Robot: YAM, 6 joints.
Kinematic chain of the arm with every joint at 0, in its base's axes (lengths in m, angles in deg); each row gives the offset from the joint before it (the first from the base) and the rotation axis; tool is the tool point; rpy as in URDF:
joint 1: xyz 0 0 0.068 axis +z
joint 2: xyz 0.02 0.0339 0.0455 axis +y
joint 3: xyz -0.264 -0.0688 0 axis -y
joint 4: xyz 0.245 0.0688 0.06 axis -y
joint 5: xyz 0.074 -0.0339 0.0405 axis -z
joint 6: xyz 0.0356 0 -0.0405 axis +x
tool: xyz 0 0 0 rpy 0 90 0
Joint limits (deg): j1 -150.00..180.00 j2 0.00..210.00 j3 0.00..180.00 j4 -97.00..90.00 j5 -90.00..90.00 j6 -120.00..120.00
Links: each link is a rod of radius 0.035 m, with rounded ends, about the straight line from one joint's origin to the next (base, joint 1, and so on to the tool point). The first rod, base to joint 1, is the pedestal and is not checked.
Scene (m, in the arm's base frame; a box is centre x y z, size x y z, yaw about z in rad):
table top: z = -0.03
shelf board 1: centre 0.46 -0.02 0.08 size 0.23 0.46 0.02 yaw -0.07
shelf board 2: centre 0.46 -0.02 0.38 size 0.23 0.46 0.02 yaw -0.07
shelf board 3: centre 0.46 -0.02 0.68 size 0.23 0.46 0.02 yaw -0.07
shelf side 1: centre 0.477 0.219 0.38 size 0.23 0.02 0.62 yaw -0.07
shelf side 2: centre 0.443 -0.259 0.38 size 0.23 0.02 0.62 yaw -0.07
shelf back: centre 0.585 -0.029 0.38 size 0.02 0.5 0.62 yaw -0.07
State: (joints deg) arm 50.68 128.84 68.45 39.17 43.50 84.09
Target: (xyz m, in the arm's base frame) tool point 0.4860 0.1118 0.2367
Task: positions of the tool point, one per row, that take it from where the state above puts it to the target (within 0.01 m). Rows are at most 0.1 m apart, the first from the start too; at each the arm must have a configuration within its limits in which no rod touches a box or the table.
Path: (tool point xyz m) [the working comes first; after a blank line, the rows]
Joints at the target: 15.77 124.08 86.37 41.68 43.39 84.09
Straight joint move there: touches shelf side 1.

1: 0.3046 0.2837 0.1520
2: 0.2927 0.2305 0.1929
3: 0.2711 0.1778 0.2214
4: 0.2423 0.1289 0.2367
5: 0.3024 0.1388 0.2532
6: 0.3652 0.1399 0.2585
7: 0.4276 0.1310 0.2528
8: 0.4860 0.1118 0.2367

